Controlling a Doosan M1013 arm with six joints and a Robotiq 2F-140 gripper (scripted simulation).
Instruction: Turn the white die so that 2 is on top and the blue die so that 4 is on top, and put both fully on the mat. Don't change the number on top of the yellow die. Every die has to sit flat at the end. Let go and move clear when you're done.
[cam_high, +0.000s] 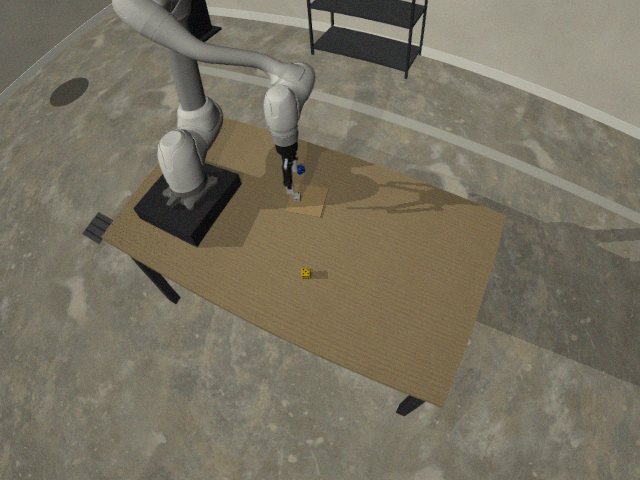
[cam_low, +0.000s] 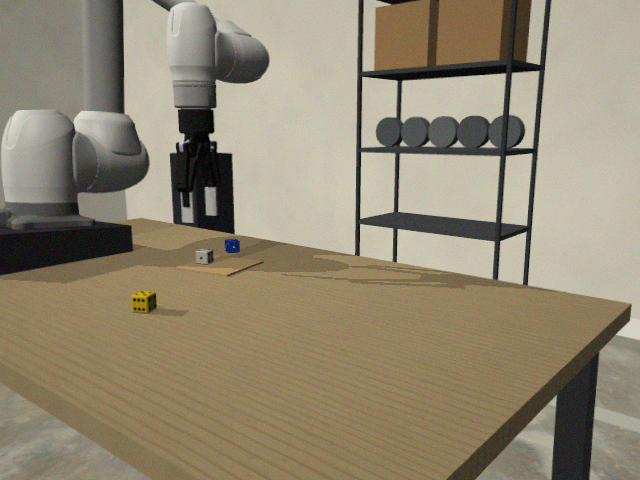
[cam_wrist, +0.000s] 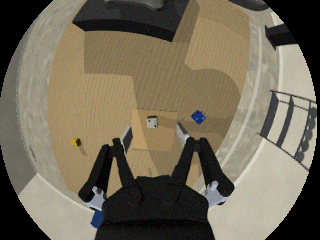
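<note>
Now: the blue die 6 cm behind my hand, 13 cm to the left of it and 11 cm below it. Round my hand: white die: 1 cm ahead, 11 cm below; mat: 5 cm ahead, 2 cm to the left, 13 cm below; yellow die: 22 cm ahead, 26 cm to the right, 11 cm below.
</note>
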